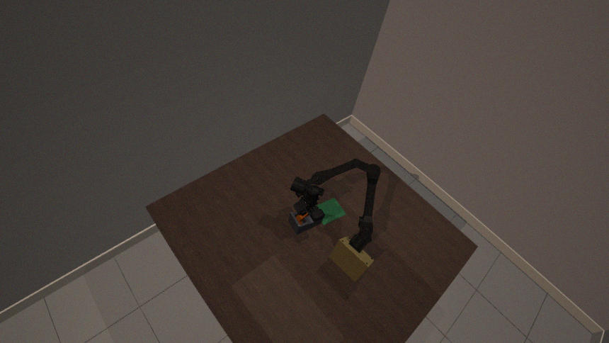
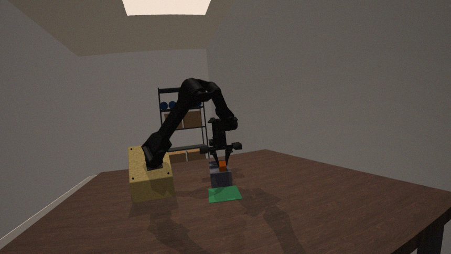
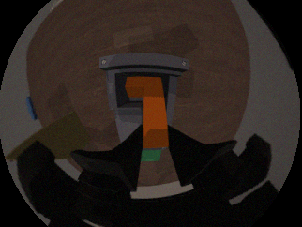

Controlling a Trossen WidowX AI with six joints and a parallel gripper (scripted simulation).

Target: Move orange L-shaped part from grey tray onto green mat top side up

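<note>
The green mat is 13 cm to the right of my gripper tip, 9 cm below it and 6 cm behind it. From my gripper tip the other things lie so: orange L-shaped part 4 cm to the left, 3 cm below.
</note>
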